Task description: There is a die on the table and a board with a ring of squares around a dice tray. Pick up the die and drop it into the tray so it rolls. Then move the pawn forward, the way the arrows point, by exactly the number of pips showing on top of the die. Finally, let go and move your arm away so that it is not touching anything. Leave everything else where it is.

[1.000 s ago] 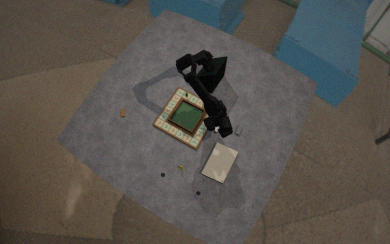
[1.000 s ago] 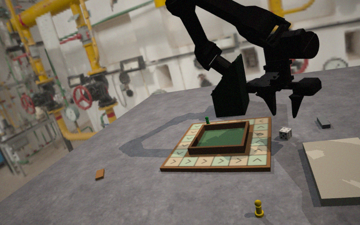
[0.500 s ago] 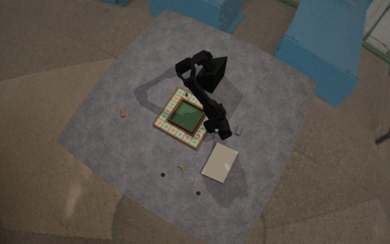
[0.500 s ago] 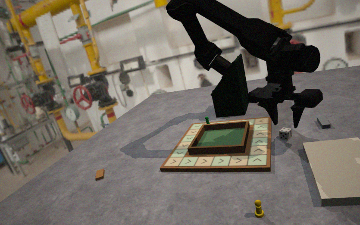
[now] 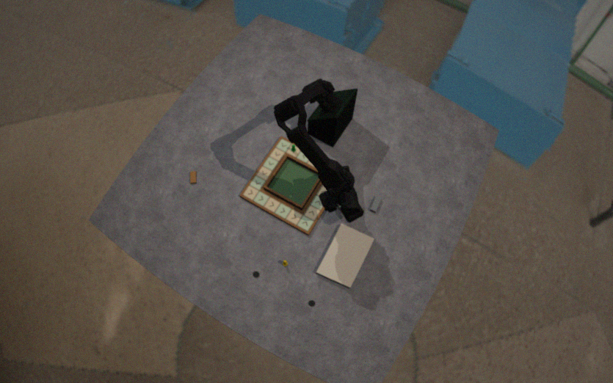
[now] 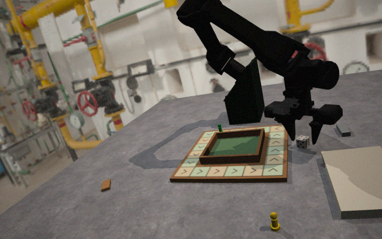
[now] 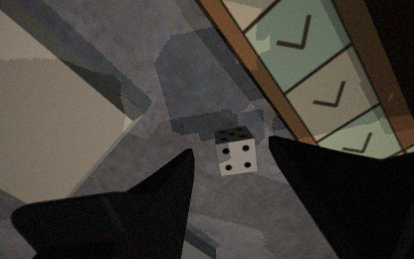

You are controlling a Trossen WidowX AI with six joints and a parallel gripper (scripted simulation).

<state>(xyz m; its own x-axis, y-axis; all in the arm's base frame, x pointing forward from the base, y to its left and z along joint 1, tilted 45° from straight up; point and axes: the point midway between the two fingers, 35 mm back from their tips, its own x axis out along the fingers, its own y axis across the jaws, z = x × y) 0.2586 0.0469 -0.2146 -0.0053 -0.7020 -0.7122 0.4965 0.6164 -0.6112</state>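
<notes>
Now: the green pawn 100 mm behind my gripper tip, 260 mm to the right of it and 10 mm above it. The rest, counted from my gripper tip: small grey block 70 mm behind, 110 mm to the left, 10 mm below; then white die right at my gripper tip; then green dice tray 10 mm ahead, 180 mm to the right, 10 mm below.
</notes>
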